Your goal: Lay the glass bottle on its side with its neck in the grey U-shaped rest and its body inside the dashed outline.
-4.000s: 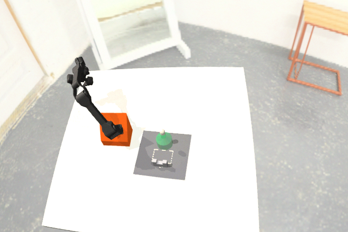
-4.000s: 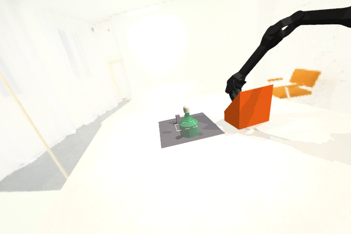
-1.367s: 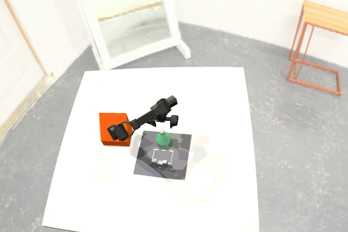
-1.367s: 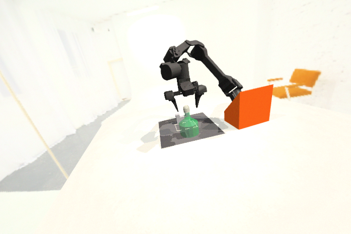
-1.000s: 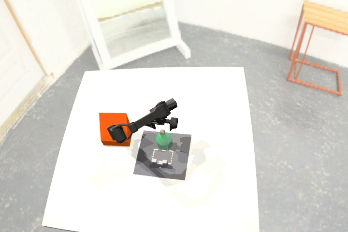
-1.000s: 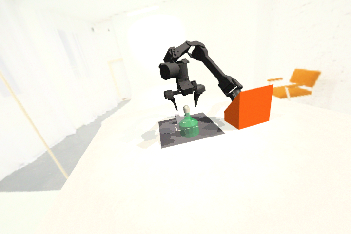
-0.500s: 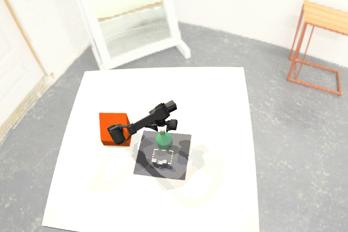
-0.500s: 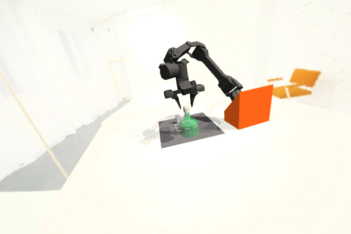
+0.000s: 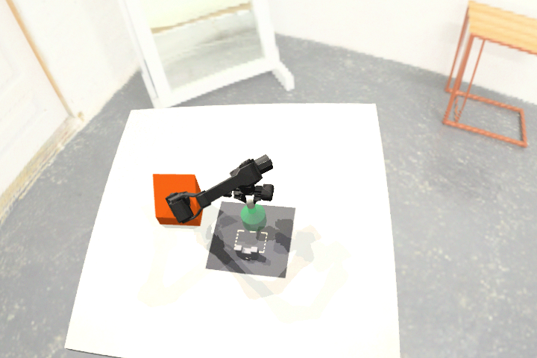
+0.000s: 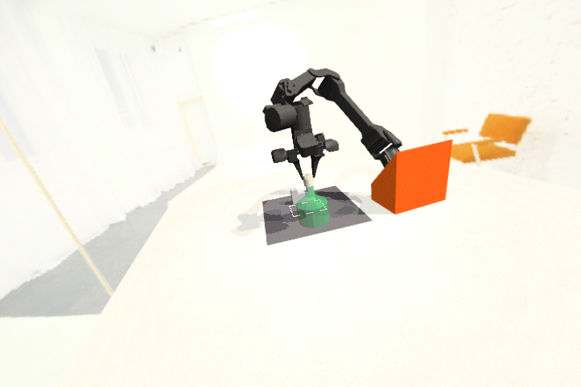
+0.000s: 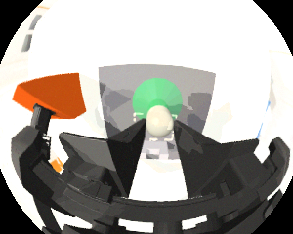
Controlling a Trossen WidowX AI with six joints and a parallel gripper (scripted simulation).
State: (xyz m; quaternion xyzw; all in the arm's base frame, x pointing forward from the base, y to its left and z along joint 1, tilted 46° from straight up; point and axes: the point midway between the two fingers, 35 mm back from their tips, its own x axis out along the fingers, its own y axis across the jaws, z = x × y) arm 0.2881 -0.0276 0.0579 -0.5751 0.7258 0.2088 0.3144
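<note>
Now: the green glass bottle 50 mm below my gripper tip. Also, from my gripper tip: dark grey mat: 140 mm below, 80 mm to the right, 20 mm behind.
</note>
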